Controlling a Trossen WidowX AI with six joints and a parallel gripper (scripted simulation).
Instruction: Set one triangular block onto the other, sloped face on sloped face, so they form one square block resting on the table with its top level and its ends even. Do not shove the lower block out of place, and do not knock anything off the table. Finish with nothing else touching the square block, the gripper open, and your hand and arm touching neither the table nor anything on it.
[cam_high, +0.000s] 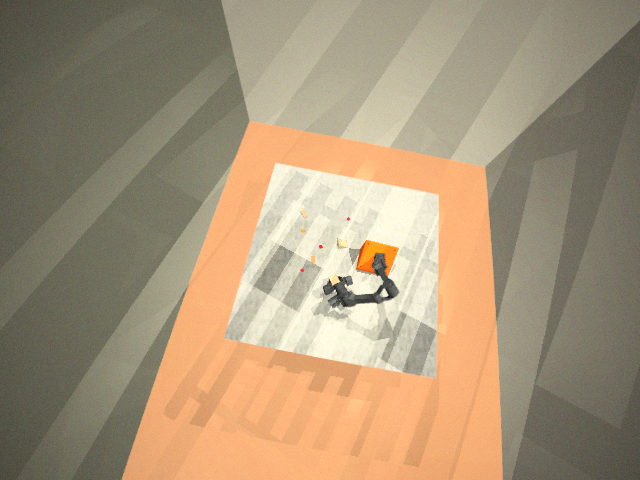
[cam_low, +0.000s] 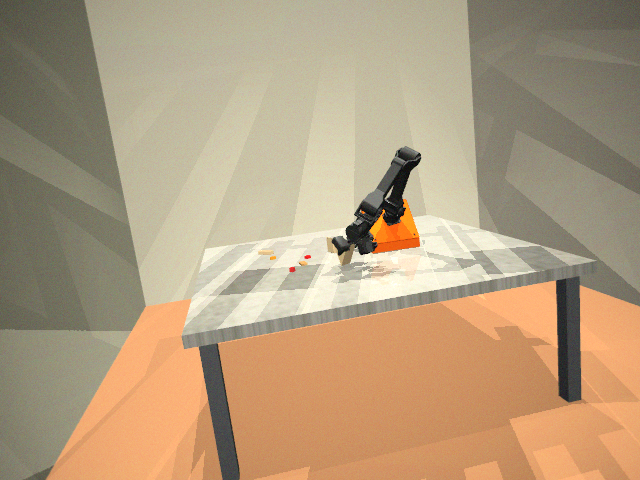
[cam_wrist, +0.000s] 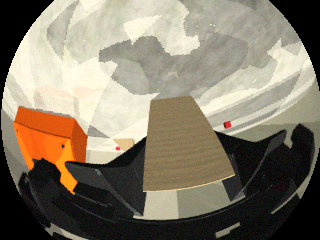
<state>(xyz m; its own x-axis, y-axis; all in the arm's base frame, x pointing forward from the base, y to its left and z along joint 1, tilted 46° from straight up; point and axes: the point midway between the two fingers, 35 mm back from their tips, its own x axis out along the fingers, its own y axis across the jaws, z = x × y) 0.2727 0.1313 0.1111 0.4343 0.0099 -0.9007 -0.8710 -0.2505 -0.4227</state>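
The tan triangular block lies 1 cm to the left of my gripper tip, 1 cm behind it and 1 cm above it. Also, from my gripper tip: yellow piece 32 cm to the right, 23 cm ahead, 4 cm below; then flat tan piece 46 cm to the right, 24 cm ahead, 4 cm below.
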